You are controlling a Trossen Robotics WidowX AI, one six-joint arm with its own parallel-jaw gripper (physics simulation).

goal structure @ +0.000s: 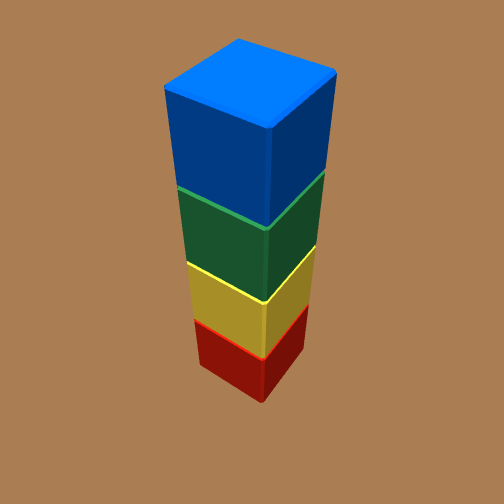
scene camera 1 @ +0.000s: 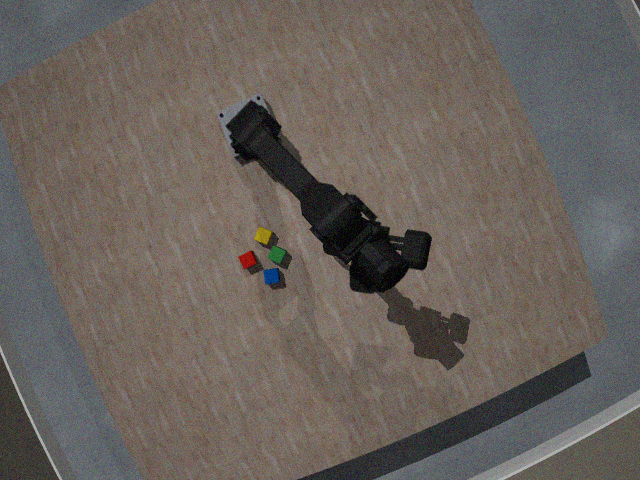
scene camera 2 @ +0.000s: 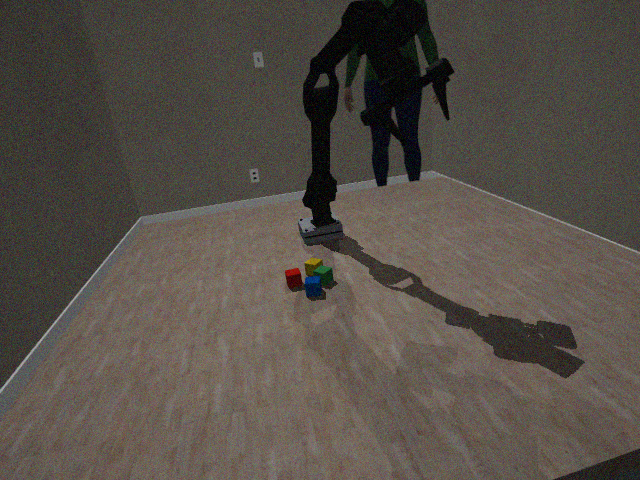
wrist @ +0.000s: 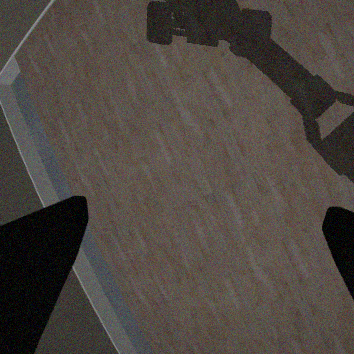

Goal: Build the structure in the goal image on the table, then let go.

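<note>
Four small cubes sit close together on the table in a loose cluster, none stacked. The yellow cube (scene camera 1: 263, 236) (scene camera 2: 313, 266) is nearest the arm's base. The green cube (scene camera 1: 277, 254) (scene camera 2: 324, 274) is very close to its corner; whether they touch I cannot tell. The blue cube (scene camera 1: 271, 276) (scene camera 2: 312, 286) lies a little beyond green, and the red cube (scene camera 1: 247, 259) (scene camera 2: 293, 277) stands apart on the left side. My gripper (scene camera 2: 425, 130) (wrist: 208, 213) is open and empty, high above the table and well to the right of the cubes. No cube shows in the wrist view.
The arm (scene camera 1: 289, 167) (scene camera 2: 320, 149) rises from its pale base plate (scene camera 2: 320, 236) behind the cubes. Its dark shadow falls across the wood-grained table (scene camera 1: 155, 335) (scene camera 2: 180, 387) (wrist: 175, 225). A person (scene camera 2: 408, 139) in a green top stands behind the arm.
</note>
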